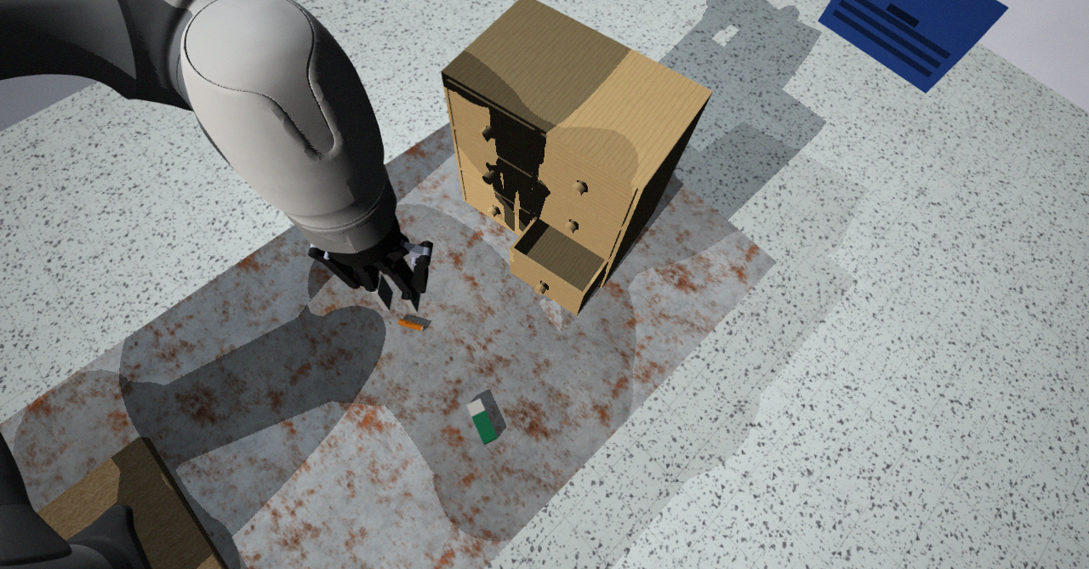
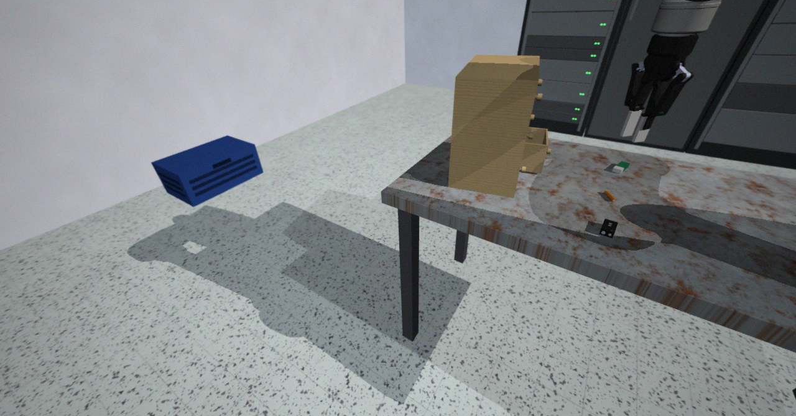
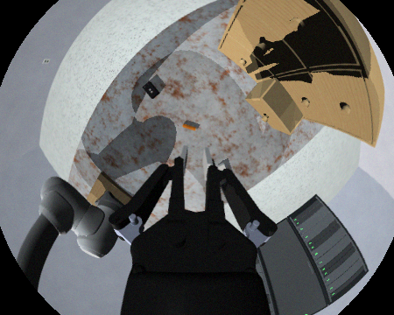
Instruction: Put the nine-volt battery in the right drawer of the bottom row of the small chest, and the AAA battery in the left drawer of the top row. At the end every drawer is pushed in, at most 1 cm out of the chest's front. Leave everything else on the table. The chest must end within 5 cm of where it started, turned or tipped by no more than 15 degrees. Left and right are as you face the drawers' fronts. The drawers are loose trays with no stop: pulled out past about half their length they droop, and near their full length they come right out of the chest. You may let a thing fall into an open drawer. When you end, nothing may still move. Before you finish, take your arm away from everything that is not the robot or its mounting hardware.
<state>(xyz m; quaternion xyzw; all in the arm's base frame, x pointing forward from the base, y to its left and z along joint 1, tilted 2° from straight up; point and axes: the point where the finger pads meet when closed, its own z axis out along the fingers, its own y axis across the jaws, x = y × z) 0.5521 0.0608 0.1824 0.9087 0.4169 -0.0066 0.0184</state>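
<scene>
The black nine-volt battery lies 20 cm to the left of my hand, 19 cm below it and 3 cm behind it. Also, from my hand: green-and-white nine-volt battery 19 cm below, 17 cm to the right; then orange AAA battery 19 cm below, 3 cm to the left.
</scene>
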